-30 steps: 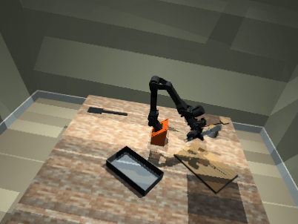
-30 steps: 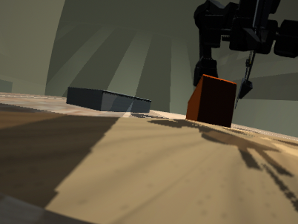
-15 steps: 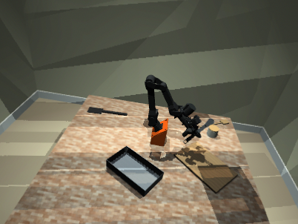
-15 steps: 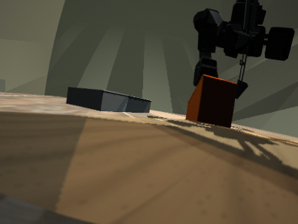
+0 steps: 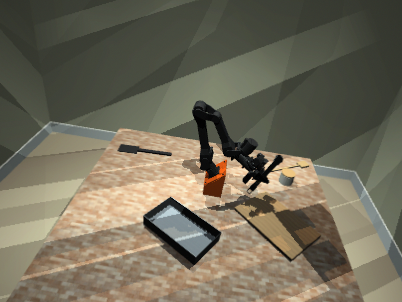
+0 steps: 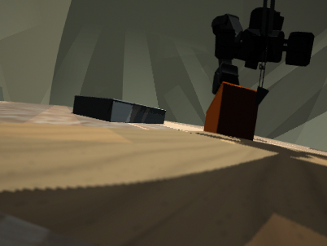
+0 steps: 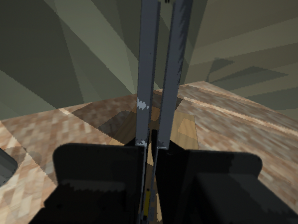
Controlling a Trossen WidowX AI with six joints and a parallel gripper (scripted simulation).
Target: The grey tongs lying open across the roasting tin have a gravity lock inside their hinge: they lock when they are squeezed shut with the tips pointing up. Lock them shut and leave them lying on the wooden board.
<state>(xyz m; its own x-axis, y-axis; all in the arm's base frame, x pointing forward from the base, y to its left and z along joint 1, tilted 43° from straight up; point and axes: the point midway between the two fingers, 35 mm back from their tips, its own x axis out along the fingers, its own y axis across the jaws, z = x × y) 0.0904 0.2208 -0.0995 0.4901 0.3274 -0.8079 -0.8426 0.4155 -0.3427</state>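
The wooden board lies 8 cm ahead of my gripper tip, 8 cm to the left of it and 17 cm below it. Round my gripper tip: roasting tin 22 cm ahead, 38 cm to the right, 15 cm below; dark long-handled tool 34 cm behind, 70 cm to the right, 17 cm below.
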